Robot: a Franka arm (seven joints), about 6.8 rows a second.
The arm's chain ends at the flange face. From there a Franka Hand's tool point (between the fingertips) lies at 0.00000 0.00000 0.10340 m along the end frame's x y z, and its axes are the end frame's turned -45 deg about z.
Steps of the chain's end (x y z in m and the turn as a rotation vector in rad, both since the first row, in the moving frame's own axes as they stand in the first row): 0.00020 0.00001 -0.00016 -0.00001 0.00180 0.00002; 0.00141 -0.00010 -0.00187 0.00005 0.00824 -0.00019; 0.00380 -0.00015 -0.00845 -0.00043 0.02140 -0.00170; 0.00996 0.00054 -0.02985 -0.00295 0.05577 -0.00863; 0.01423 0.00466 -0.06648 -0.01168 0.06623 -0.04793; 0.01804 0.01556 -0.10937 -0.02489 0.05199 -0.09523; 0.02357 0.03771 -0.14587 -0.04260 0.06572 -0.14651
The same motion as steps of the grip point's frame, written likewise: 0.00027 0.00028 -0.00016 -0.00128 0.00127 0.00002; 0.00167 0.00153 -0.00187 -0.00579 0.00586 -0.00019; 0.00433 0.00418 -0.00847 -0.01544 0.01483 -0.00170; 0.01054 0.01170 -0.03001 -0.04152 0.03735 -0.00863; 0.01089 0.01895 -0.06671 -0.05509 0.03857 -0.04793; 0.00400 0.02927 -0.10954 -0.05436 0.01916 -0.09523; -0.00774 0.05109 -0.14619 -0.07659 0.01635 -0.14651
